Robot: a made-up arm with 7 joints. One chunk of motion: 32 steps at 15 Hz.
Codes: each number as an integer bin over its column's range. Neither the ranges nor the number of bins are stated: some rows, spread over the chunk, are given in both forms.
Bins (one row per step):
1: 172 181 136 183 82 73 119
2: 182 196 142 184 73 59 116
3: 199 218 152 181 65 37 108
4: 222 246 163 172 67 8 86
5: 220 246 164 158 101 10 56
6: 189 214 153 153 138 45 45
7: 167 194 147 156 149 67 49
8: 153 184 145 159 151 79 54
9: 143 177 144 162 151 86 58
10: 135 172 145 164 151 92 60
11: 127 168 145 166 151 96 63
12: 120 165 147 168 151 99 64
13: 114 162 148 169 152 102 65
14: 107 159 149 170 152 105 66
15: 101 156 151 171 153 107 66
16: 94 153 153 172 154 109 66
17: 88 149 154 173 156 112 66
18: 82 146 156 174 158 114 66
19: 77 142 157 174 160 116 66
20: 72 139 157 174 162 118 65
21: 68 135 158 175 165 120 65
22: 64 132 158 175 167 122 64
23: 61 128 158 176 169 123 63
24: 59 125 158 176 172 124 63
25: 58 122 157 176 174 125 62
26: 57 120 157 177 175 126 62
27: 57 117 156 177 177 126 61
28: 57 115 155 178 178 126 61
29: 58 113 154 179 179 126 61
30: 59 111 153 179 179 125 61
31: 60 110 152 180 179 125 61
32: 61 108 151 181 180 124 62
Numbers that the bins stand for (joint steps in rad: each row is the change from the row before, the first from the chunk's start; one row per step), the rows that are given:
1: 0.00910 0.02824 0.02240 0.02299 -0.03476 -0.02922 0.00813
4: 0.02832 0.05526 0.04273 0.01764 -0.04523 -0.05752 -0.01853
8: 0.00180 0.02949 0.02918 0.01132 0.01340 -0.02661 -0.04438
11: -0.00819 0.02284 0.02918 0.01472 0.01340 -0.01921 -0.03711
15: -0.01818 0.01785 0.03369 0.01715 0.01480 -0.01442 -0.03468
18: -0.02549 0.01369 0.03746 0.01861 0.01829 -0.01138 -0.03468
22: -0.03240 0.00787 0.03896 0.01910 0.02457 -0.00789 -0.03630
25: -0.03471 0.00371 0.03821 0.01958 0.02946 -0.00659 -0.03791
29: -0.03471 -0.00003 0.03595 0.02104 0.03295 -0.00615 -0.03872
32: -0.03356 -0.00211 0.03369 0.02202 0.03365 -0.00702 -0.03791
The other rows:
2: 0.01295 0.03447 0.02692 0.02347 -0.04104 -0.03532 0.00571
3: 0.01948 0.04362 0.03445 0.02202 -0.04663 -0.04489 -0.00075
5: 0.02755 0.05526 0.04348 0.01083 -0.02150 -0.05665 -0.04276
6: 0.01564 0.04196 0.03520 0.00840 0.00433 -0.04141 -0.05165
7: 0.00718 0.03364 0.03068 0.00986 0.01201 -0.03184 -0.04842
9: -0.00204 0.02658 0.02842 0.01278 0.01340 -0.02356 -0.04115
10: -0.00512 0.02450 0.02918 0.01375 0.01340 -0.02095 -0.03953
12: -0.01088 0.02159 0.03068 0.01569 0.01340 -0.01791 -0.03630
13: -0.01319 0.02034 0.03144 0.01618 0.01410 -0.01660 -0.03549
14: -0.01588 0.01909 0.03219 0.01667 0.01410 -0.01529 -0.03468
16: -0.02087 0.01660 0.03520 0.01764 0.01550 -0.01355 -0.03468
17: -0.02318 0.01494 0.03595 0.01813 0.01689 -0.01225 -0.03468
19: -0.02741 0.01203 0.03821 0.01861 0.01969 -0.01051 -0.03468
20: -0.02933 0.01078 0.03821 0.01861 0.02108 -0.00964 -0.03549
21: -0.03087 0.00912 0.03896 0.01910 0.02318 -0.00876 -0.03549
23: -0.03356 0.00621 0.03896 0.01958 0.02597 -0.00746 -0.03711
24: -0.03433 0.00496 0.03896 0.01958 0.02806 -0.00702 -0.03711
26: -0.03509 0.00288 0.03821 0.02007 0.03016 -0.00615 -0.03791
27: -0.03509 0.00164 0.03746 0.02007 0.03155 -0.00615 -0.03872
28: -0.03509 0.00080 0.03671 0.02056 0.03225 -0.00615 -0.03872
30: -0.03433 -0.00086 0.03520 0.02104 0.03295 -0.00659 -0.03872
31: -0.03394 -0.00127 0.03445 0.02153 0.03295 -0.00659 -0.03872

